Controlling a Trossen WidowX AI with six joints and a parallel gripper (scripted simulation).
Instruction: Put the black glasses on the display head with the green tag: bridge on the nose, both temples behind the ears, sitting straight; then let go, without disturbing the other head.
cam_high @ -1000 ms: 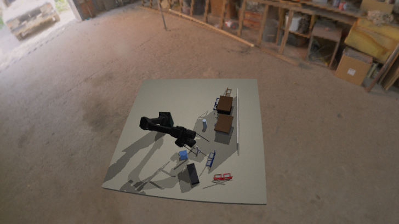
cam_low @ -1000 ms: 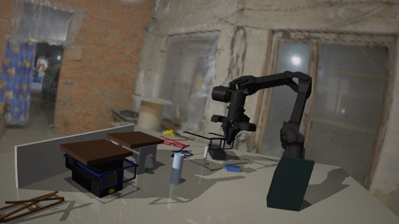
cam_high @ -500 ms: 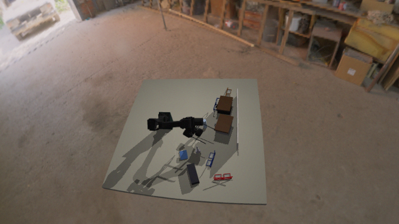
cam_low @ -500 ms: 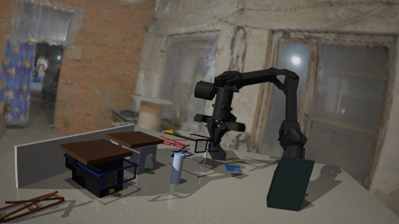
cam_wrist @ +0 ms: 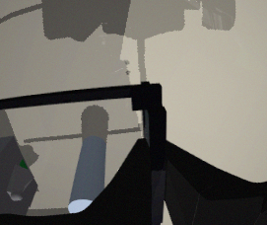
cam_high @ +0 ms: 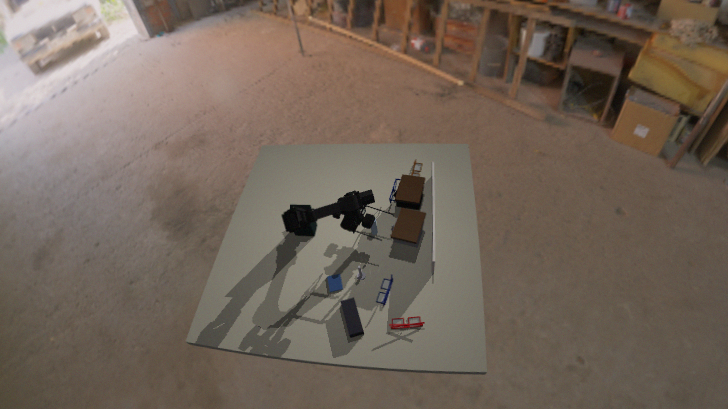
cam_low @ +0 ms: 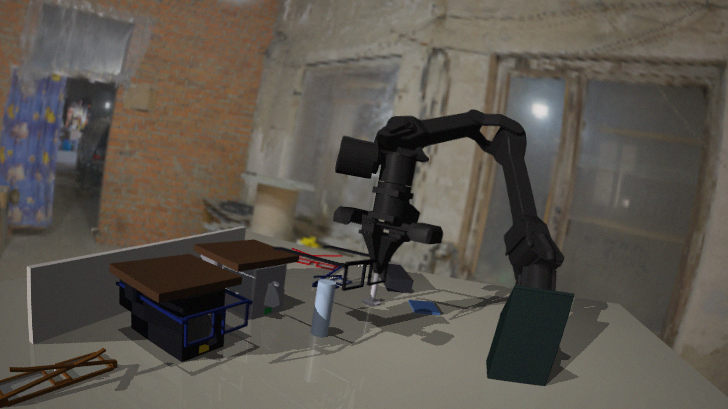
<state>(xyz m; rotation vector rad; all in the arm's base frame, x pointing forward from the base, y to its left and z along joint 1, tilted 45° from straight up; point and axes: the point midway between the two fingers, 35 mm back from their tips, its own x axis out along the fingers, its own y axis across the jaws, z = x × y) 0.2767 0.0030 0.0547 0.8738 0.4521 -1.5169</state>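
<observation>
Now: the pale blue cylinder 7 cm below my gripper tip, 7 cm ahead of it and 6 cm to the left of it. From my gripper tip the other things lie so: black head (26 cm to the left, 20 cm ahead, 6 cm below); then blue cloth (24 cm to the right, 12 cm below, 7 cm behind); then stand (19 cm to the right, 10 cm below, 4 cm ahead).
</observation>
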